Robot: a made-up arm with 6 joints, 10 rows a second.
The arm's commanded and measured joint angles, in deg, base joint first. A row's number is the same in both.
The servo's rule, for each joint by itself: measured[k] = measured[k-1] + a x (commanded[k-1-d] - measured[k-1]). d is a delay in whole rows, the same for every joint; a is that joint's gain. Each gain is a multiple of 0.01, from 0.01 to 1. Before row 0 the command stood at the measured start. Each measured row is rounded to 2 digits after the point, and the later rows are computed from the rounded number. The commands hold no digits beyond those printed.
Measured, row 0:
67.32, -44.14, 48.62, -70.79, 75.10, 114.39
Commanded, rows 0 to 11:
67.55, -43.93, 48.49, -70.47, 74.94, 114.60
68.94, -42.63, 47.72, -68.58, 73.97, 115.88
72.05, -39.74, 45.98, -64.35, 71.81, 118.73
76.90, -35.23, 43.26, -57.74, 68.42, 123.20
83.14, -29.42, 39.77, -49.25, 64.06, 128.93
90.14, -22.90, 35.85, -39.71, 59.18, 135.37
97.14, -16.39, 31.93, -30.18, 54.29, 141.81
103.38, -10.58, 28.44, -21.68, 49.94, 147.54
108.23, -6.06, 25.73, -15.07, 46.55, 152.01
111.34, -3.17, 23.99, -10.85, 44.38, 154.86
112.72, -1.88, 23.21, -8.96, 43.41, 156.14
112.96, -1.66, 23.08, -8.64, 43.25, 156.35
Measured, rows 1 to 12:
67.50, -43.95, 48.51, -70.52, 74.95, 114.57
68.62, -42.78, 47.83, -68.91, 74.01, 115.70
71.30, -40.07, 46.24, -65.13, 71.90, 118.31
75.67, -35.76, 43.68, -59.00, 68.56, 122.52
81.50, -30.12, 40.32, -50.91, 64.24, 128.03
88.24, -23.69, 36.48, -41.61, 59.38, 134.34
95.18, -17.19, 32.57, -32.12, 54.49, 140.76
101.58, -11.31, 29.02, -23.45, 50.12, 146.59
106.77, -6.64, 26.19, -16.49, 46.69, 151.25
110.33, -3.55, 24.30, -11.81, 44.47, 154.35
112.19, -2.06, 23.36, -9.44, 43.45, 155.89
112.79, -1.70, 23.12, -8.78, 43.26, 156.29
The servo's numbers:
d 0
a 0.78 0.89 0.86 0.83 0.96 0.86

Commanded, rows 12 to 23:
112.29, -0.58, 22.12, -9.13, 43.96, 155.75
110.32, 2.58, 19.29, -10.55, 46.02, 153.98
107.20, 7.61, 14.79, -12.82, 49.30, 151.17
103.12, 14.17, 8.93, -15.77, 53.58, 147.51
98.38, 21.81, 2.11, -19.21, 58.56, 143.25
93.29, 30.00, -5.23, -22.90, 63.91, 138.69
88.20, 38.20, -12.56, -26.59, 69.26, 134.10
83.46, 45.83, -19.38, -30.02, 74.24, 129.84
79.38, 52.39, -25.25, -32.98, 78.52, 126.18
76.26, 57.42, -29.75, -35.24, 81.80, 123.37
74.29, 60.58, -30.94, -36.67, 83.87, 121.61
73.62, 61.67, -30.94, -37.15, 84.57, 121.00
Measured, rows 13 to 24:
112.40, -0.70, 22.26, -9.07, 43.93, 155.83
110.78, 2.22, 19.71, -10.30, 45.94, 154.24
107.99, 7.02, 15.48, -12.39, 49.17, 151.60
104.19, 13.38, 9.85, -15.20, 53.40, 148.08
99.66, 20.88, 3.19, -18.53, 58.35, 143.93
94.69, 29.00, -4.05, -22.16, 63.69, 139.42
89.63, 37.19, -11.37, -25.84, 69.04, 134.84
84.82, 44.88, -18.26, -29.31, 74.03, 130.54
80.58, 51.56, -24.27, -32.36, 78.34, 126.79
77.21, 56.78, -28.98, -34.75, 81.66, 123.85
74.93, 60.16, -30.67, -36.34, 83.78, 121.92
73.91, 61.50, -30.90, -37.01, 84.54, 121.13

